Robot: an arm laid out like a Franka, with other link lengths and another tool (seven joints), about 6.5 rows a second.
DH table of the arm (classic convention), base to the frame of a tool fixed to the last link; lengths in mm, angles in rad. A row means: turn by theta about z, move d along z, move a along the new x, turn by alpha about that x. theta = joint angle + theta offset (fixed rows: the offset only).
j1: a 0; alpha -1.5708; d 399.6; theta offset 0
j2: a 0; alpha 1.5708; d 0; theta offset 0
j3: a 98.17; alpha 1.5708; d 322.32; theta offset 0
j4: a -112.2; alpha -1.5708; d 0; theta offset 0
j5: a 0; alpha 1.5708; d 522.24; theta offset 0
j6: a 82.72; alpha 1.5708; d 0; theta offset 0
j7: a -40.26; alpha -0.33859; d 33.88; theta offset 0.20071
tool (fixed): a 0; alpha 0; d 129.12; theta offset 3.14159
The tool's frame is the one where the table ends.
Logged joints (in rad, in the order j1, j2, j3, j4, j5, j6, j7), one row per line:
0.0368, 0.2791, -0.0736, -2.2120, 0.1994, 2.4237, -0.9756
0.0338, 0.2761, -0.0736, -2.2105, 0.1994, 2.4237, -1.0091
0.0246, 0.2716, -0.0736, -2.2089, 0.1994, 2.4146, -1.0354
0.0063, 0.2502, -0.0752, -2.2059, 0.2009, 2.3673, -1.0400
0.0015, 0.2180, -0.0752, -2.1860, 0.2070, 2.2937, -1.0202
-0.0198, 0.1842, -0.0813, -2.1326, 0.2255, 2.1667, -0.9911
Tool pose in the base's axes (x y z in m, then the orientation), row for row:
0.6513, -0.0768, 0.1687, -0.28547, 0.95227, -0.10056, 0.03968
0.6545, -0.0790, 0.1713, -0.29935, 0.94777, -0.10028, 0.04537
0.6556, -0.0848, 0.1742, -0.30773, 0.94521, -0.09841, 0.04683
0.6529, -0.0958, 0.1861, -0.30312, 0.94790, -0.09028, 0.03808
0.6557, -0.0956, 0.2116, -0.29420, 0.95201, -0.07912, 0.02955
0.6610, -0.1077, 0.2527, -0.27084, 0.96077, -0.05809, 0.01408
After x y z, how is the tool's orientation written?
As a quaternion, x y z w.
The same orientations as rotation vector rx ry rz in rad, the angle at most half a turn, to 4 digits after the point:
-0.8749, 2.9184, -0.3082
-0.9142, 2.8945, -0.3063
-0.9390, 2.8841, -0.3003
-0.9299, 2.9078, -0.2769
-0.9073, 2.9358, -0.2440
-0.8433, 2.9916, -0.1809

